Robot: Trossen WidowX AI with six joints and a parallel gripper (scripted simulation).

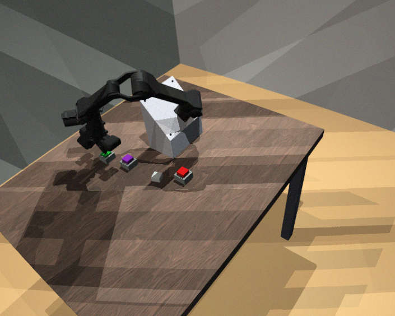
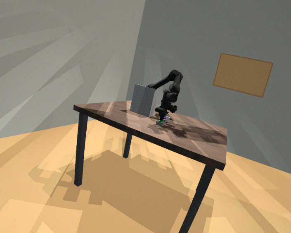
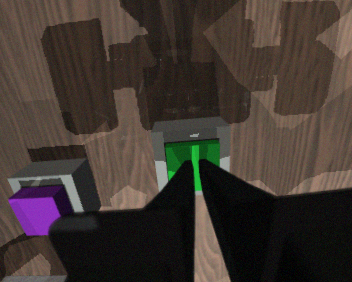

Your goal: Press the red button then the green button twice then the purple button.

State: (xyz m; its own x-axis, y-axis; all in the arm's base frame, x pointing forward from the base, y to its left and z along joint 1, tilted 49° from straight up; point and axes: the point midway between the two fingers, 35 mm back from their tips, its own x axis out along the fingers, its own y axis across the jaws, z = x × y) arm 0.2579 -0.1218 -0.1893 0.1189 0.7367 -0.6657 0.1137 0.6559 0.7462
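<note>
My gripper tip is now 1 cm above the green button. The rest, counted from my gripper tip: red button: 34 cm to the left, 5 cm behind; purple button: 11 cm to the left, 1 cm behind; small white block: 25 cm to the left, 2 cm below.
</note>
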